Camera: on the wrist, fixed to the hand. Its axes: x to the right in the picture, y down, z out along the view.
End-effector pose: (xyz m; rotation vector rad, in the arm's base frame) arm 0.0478 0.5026 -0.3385 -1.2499 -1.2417 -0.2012
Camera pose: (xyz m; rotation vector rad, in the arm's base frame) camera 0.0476 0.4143 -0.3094 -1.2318 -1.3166 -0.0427
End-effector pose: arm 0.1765 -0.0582 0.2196 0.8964 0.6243 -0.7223
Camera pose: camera 0.1110 -0.0105 0.1740 0.9287 0.4673 -0.7643
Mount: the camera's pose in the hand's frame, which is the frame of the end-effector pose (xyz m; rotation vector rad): -0.0198 -0.0517 -0.0747 0.0810 -0.1248 0.0415
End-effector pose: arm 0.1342 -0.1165 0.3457 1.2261 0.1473 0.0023
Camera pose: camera 0.1021 -0.0656 0.2748 1.3062 0.0132 -0.0444
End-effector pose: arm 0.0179 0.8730 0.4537 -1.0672 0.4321 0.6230
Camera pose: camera 0.0348 0.7828 0.4685 -0.9388 0.3685 0.6993
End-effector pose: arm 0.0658 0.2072 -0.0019 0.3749 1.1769 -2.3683
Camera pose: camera 0.0585 0.2999 -0.0029 0.2710 1.0097 -2.3715
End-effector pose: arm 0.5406 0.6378 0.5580 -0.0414 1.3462 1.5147
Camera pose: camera 0.5421 0.5600 0.5070 0.1310 1.3137 1.4712
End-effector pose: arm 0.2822 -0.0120 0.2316 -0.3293 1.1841 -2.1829
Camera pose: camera 0.2401 0.0709 0.2333 -0.3969 1.0229 -2.1350
